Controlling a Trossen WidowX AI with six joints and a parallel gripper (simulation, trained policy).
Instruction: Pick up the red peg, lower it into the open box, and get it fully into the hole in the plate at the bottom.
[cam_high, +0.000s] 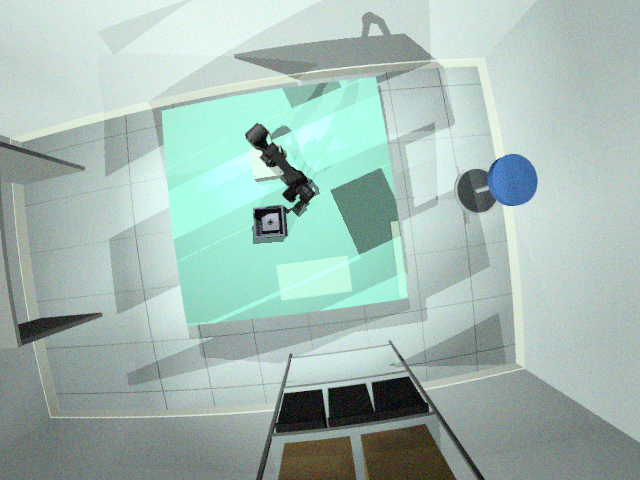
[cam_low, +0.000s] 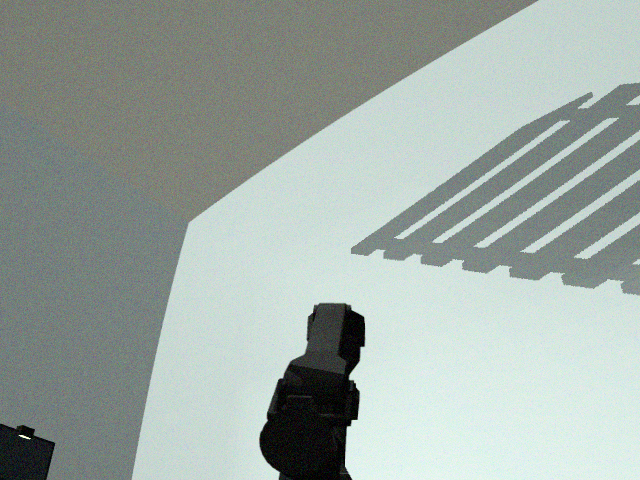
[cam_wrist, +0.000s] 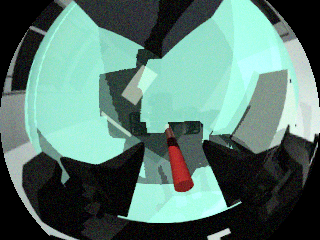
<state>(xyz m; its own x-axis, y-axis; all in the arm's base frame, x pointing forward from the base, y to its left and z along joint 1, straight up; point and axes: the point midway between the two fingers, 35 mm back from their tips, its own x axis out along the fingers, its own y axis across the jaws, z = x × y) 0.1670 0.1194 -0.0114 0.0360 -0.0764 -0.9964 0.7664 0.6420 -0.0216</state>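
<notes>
My gripper tip is now 16 cm short of the dark box and 16 cm to the left of it. Round my gripper tip: red peg: 1 cm behind, 1 cm to the left, 1 cm above.
</notes>
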